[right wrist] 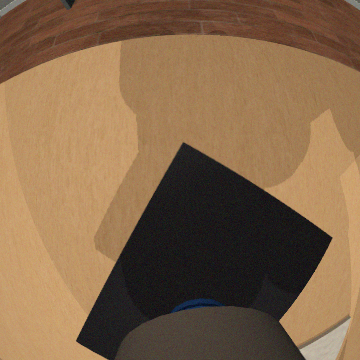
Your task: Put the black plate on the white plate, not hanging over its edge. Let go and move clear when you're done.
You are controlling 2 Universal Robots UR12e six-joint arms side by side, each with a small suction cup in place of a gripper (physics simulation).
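Places are measured from the left arm's base along level axes (x right, y ahead, z up), in centimetres.
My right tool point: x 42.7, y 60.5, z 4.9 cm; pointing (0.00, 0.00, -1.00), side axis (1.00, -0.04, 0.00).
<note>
For each thing: its top centre in the pictures, then the offset to it from my right tool point. "spot": a spot on its surface instead. Level surfaces: height alone.
- black plate, middle of its top: (196, 316) dy +0.4, dx -0.1, dz +1.1 cm
- white plate, surface spot: (327, 347) spot: dy -17.0, dx +18.0, dz -4.4 cm
- round-looking wooden table top, its level: dz -4.9 cm
The black plate (210, 220) is large in the right wrist view, flat and turned at an angle. It is held above the wooden table, and its shadow falls apart from it on the left. My right suction cup (201, 303) shows as a blue rim against the plate's near part and is shut on it. The dark cup mount hides part of the plate's near edge. A corner of the white plate (327, 347) shows at the bottom right, lower than the black plate and apart from it in this view; the rest is hidden or out of frame. My left suction cup does not show.
The round-looking wooden table top (55, 150) spreads under the black plate, with broad arm shadows across it. A brown brick-patterned floor (160, 22) lies beyond its far edge. A small dark object (68, 4) shows at the top left.
</note>
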